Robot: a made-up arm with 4 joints.
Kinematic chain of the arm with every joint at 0, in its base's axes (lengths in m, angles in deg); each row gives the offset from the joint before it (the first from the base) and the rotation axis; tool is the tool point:
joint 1: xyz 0 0 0.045 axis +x
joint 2: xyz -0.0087 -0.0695 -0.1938 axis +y
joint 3: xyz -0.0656 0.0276 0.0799 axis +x
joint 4: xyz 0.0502 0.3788 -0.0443 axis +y
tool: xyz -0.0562 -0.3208 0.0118
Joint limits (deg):
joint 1: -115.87..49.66
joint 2: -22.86..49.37
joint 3: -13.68..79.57
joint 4: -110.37..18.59
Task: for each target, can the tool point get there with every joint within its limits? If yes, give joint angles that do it. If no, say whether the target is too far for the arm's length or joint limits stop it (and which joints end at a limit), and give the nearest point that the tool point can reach.
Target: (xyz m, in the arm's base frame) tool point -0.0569 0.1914 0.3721
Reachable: no: joint limits stop it (at a limit: joint 1, joint 3) | nearest point -0.0307 0.1018 0.0483 | short by 0.337 m
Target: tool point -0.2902 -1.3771 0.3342
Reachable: no: too far | nearest point -0.0447 -0.2285 0.0930 | short by 1.199 m
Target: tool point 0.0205 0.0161 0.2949
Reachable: no: joint limits stop it (at a limit: joint 1, joint 3, joint 4) | nearest point 0.0334 -0.0385 0.0820 | short by 0.220 m
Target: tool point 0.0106 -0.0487 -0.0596
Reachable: yes | joints -61.79 33.89 66.58 -75.91
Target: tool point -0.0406 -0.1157 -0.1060
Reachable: yes | joints -43.97 40.82 3.18 -89.87
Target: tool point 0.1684 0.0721 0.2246
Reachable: no: joint limits stop it (at a limit: joint 1, joint 2, joint 3, joint 4) | nearest point 0.0509 -0.0443 0.0847 | short by 0.217 m
